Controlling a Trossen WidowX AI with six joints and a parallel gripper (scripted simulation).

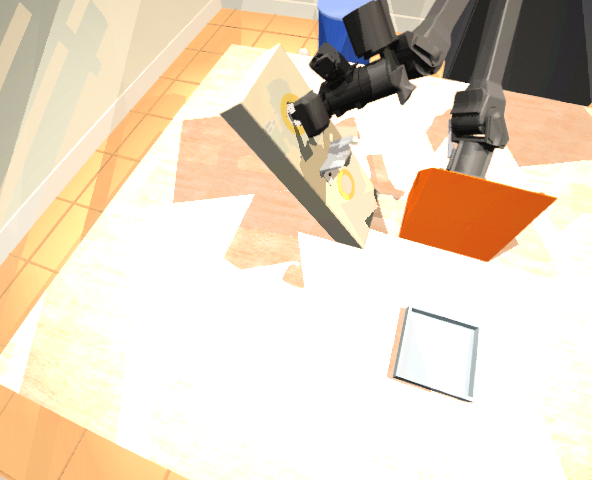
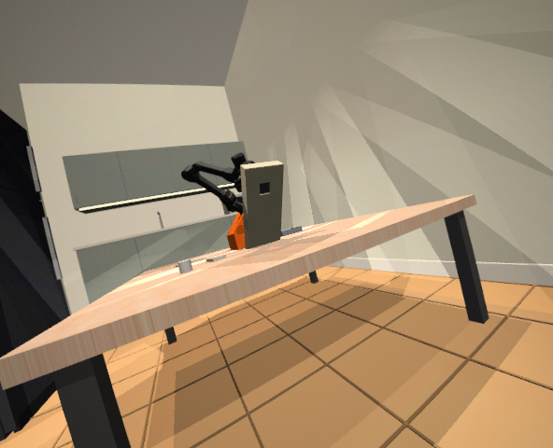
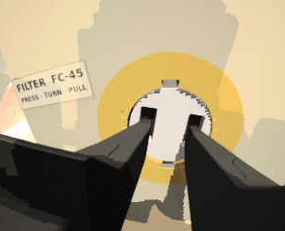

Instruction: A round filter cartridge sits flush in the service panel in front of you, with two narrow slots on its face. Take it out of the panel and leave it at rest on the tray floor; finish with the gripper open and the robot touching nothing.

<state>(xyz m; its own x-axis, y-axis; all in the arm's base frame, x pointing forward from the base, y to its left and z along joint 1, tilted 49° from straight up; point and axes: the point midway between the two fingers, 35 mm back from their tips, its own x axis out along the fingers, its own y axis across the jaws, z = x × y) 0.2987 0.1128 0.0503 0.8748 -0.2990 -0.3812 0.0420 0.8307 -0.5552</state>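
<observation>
My gripper tip is 2 cm short of the round filter cartridge and 1 cm above it. From my gripper tip the other things lie so: grey tray (43 cm behind, 27 cm below, 23 cm to the left).
</observation>
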